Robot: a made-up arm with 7 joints. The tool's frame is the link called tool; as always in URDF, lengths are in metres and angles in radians. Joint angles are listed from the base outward. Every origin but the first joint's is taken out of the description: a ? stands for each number. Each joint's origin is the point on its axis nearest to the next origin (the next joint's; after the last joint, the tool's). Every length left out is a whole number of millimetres.
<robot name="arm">
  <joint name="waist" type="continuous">
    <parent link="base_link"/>
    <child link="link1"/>
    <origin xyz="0 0 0.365"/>
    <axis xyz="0 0 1"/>
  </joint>
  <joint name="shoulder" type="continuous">
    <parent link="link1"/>
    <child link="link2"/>
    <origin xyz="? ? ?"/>
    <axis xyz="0 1 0"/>
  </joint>
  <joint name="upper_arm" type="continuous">
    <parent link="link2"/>
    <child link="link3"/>
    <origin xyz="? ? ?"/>
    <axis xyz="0 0 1"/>
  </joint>
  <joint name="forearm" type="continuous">
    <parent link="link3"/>
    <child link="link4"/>
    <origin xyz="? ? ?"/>
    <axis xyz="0 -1 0"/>
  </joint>
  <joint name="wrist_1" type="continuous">
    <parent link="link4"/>
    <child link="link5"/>
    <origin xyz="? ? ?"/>
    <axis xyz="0 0 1"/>
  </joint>
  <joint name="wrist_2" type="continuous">
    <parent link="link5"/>
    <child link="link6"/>
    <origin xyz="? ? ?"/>
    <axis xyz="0 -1 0"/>
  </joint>
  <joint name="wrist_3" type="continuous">
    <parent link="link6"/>
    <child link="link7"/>
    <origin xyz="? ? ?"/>
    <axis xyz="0 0 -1"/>
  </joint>
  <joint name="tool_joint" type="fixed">
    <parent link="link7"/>
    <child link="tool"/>
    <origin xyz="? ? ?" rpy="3.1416 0 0"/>
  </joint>
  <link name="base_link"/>
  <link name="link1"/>
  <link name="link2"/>
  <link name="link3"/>
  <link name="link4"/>
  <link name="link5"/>
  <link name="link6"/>
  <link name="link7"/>
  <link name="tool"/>
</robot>
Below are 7 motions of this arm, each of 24 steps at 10 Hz.
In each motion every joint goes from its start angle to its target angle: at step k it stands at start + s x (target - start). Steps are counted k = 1, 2, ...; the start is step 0. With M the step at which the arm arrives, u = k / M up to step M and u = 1 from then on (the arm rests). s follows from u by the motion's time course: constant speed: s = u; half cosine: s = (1 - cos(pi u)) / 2; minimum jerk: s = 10 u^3 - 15 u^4 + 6 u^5.
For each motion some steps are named. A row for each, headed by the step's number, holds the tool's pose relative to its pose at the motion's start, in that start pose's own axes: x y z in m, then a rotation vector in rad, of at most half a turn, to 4 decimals.
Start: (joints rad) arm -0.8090 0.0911 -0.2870 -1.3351 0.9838 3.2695 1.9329
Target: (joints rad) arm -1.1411 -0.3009 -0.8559 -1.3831 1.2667 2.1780 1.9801
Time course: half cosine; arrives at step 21
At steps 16, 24:
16: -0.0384 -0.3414 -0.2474 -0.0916 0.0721 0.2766
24: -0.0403 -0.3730 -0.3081 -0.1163 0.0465 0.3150

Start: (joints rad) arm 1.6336 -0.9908 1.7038 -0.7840 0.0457 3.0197 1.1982
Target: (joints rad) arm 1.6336 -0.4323 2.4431 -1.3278 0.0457 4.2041 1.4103
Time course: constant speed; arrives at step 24
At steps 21, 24:
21: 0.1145 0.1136 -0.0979 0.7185 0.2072 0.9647
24: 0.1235 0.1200 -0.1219 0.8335 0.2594 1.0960

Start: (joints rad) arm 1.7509 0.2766 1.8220 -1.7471 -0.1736 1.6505 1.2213
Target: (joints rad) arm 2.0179 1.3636 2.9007 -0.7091 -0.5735 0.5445 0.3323
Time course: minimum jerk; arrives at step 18
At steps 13, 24:
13: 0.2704 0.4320 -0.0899 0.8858 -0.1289 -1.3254
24: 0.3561 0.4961 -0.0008 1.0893 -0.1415 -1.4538

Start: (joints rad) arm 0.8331 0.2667 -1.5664 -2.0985 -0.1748 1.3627 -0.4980
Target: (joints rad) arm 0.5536 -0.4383 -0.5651 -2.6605 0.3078 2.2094 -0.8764
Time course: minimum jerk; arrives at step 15
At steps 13, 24:
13: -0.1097 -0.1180 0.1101 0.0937 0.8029 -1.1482
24: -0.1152 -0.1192 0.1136 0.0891 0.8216 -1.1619

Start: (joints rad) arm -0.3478 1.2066 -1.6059 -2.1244 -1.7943 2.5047 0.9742
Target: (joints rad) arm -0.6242 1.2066 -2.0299 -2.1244 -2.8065 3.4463 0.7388
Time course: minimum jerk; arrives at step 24
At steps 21, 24:
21: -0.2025 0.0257 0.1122 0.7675 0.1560 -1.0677
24: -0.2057 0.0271 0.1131 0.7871 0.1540 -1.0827

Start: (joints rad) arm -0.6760 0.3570 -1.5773 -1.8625 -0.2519 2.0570 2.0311
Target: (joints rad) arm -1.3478 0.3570 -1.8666 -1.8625 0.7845 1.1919 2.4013
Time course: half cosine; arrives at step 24
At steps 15, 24:
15: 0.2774 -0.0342 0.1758 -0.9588 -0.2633 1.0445
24: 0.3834 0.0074 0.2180 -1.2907 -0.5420 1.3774

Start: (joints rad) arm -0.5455 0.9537 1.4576 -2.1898 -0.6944 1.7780 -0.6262
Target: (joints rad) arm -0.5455 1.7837 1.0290 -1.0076 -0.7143 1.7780 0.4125
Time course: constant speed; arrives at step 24
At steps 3, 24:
3: -0.0520 0.0603 0.0024 0.0230 0.1411 0.2308
24: -0.3977 0.3121 0.3866 0.6566 0.5084 1.9701

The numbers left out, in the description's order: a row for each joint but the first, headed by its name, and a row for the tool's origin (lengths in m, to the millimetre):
shoulder: 0 0 0
upper_arm: 0 0 0.472
forearm: 0.116 0 0
wrist_1: -0.061 0 0.285
wrist_2: 0 0 0
wrist_3: 0.081 0 0
tool: 0 0 0

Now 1 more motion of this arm.
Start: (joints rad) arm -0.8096 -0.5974 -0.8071 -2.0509 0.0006 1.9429 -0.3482
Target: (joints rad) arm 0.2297 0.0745 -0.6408 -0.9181 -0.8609 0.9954 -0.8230
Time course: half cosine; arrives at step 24
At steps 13, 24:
13: 0.2025 -0.3258 0.0464 -0.4524 -0.4297 -0.8782
24: 0.1181 -0.6186 0.0450 -0.7978 -0.5075 -1.2764

